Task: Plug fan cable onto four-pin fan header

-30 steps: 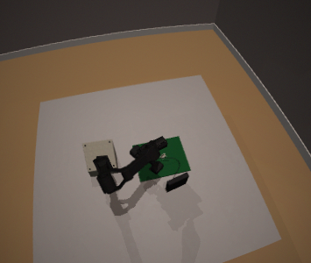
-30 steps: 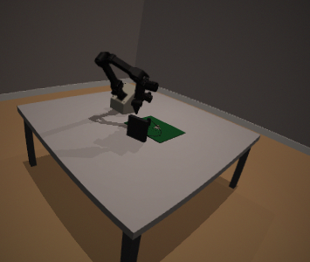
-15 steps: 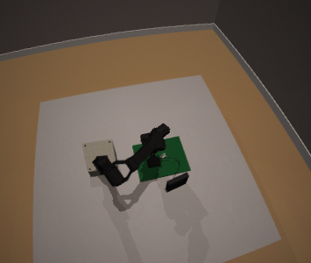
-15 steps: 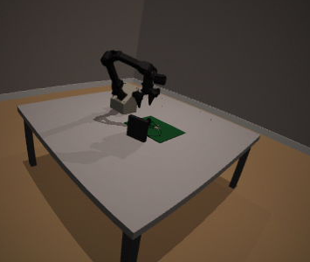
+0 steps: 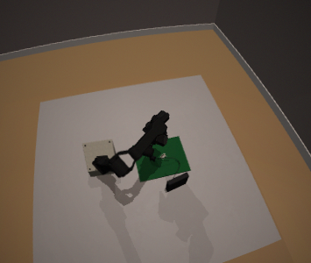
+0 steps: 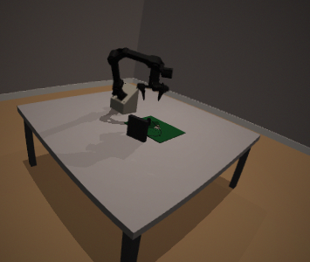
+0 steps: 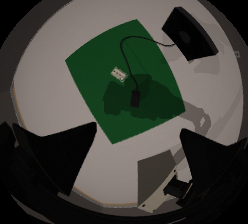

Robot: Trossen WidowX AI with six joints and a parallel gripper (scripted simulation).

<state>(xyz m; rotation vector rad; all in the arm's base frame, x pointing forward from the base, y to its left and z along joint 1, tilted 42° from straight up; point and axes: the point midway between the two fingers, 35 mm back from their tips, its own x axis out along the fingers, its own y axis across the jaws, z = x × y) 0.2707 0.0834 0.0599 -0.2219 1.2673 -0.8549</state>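
Now: the black plug 14 cm below my gripper tip and 1 cm ahead of it. The rest, counted from my gripper tip: green board: 17 cm below, 6 cm ahead, 1 cm to the left.
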